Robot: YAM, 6 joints.
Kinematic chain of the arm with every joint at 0, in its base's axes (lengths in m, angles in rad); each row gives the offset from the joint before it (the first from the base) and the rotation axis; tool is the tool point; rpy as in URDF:
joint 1: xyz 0 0 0.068 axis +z
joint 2: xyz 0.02 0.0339 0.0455 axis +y
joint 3: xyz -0.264 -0.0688 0 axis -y
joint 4: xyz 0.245 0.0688 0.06 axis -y
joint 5: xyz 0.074 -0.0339 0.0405 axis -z
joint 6: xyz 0.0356 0 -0.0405 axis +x
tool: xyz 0 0 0 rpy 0 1.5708 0
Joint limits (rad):
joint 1: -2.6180..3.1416
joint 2: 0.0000..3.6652
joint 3: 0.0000..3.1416
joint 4: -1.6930..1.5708
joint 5: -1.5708..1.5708
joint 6: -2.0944..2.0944
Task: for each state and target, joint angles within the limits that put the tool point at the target. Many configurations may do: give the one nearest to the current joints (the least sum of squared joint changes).
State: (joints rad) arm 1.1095 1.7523 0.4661 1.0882 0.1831 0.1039
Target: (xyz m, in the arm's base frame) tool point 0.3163 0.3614 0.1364
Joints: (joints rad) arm 0.8643 2.2762 1.2598 1.0037 0.1687 0.1039
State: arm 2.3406 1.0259 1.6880 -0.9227 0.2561 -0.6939
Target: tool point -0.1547 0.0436 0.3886
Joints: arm 2.8959 0.9711 1.2961 -1.1186 0.1312 -0.6939
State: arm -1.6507 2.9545 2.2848 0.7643 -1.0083 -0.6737
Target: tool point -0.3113 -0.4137 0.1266
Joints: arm -2.2798 2.4607 1.5950 0.8041 -1.1897 -0.6737
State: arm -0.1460 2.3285 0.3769 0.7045 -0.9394 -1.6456
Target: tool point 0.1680 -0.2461 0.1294
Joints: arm -1.0674 1.7478 0.5319 0.8395 -0.9251 -1.6456
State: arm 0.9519 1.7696 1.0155 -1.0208 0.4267 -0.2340
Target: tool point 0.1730 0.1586 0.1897
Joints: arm 0.8083 1.5394 0.9647 -1.1456 0.4521 -0.2340
